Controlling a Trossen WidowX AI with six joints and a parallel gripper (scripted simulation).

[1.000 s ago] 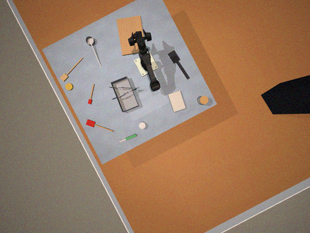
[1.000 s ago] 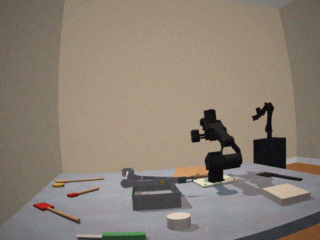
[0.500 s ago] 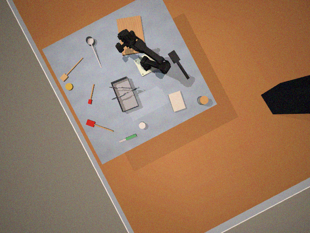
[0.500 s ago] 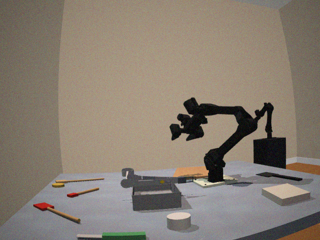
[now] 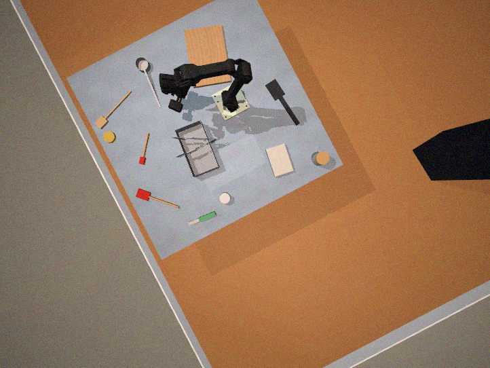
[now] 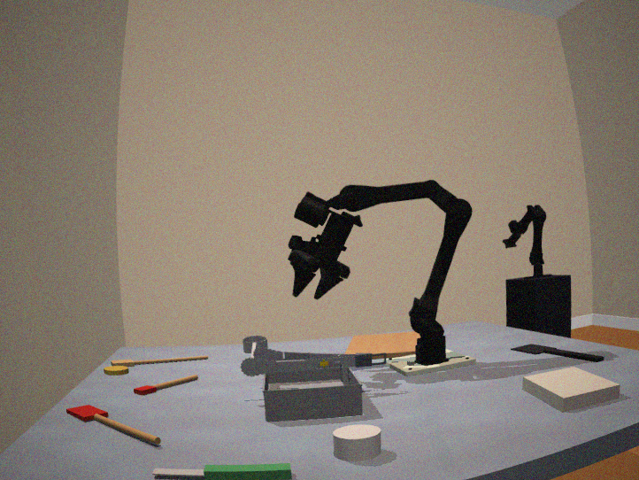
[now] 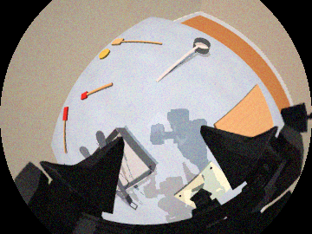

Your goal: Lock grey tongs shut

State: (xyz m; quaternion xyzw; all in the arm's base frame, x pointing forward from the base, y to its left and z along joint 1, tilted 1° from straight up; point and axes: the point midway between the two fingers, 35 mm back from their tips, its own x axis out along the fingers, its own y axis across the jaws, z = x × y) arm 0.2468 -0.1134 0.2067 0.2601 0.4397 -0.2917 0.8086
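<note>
My gripper tip is 60 mm short of the grey roasting tin, 240 mm to the right of it and 160 mm above it. From my gripper tip the other things lie so: white puck: 80 mm ahead, 590 mm to the left, 170 mm below; red spatula: 460 mm ahead, 350 mm to the left, 180 mm below; wooden board: 300 mm behind, 230 mm to the right, 180 mm below.
</note>
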